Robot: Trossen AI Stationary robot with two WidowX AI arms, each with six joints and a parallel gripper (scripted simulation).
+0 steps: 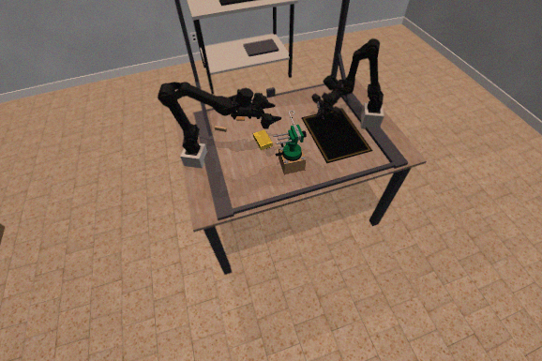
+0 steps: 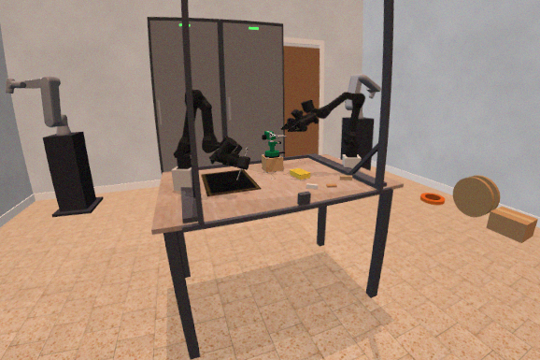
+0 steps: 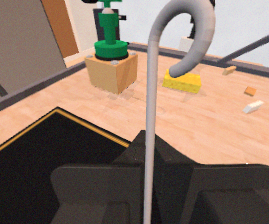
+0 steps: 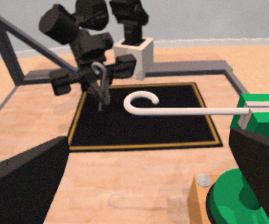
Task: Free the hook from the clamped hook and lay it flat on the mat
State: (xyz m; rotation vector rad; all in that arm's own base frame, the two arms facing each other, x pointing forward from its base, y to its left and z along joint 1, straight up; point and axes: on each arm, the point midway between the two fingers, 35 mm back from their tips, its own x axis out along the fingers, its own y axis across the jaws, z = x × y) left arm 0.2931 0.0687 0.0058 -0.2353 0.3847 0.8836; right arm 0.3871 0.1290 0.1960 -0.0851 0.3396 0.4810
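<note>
My left hand is 11 cm above the black mat, 7 cm to the right of it and 7 cm short of it. The rest, counted from my left hand: white piece: 31 cm to the right, 18 cm behind, 11 cm below; then wooden block: 23 cm to the right, 22 cm ahead, 7 cm below.
</note>
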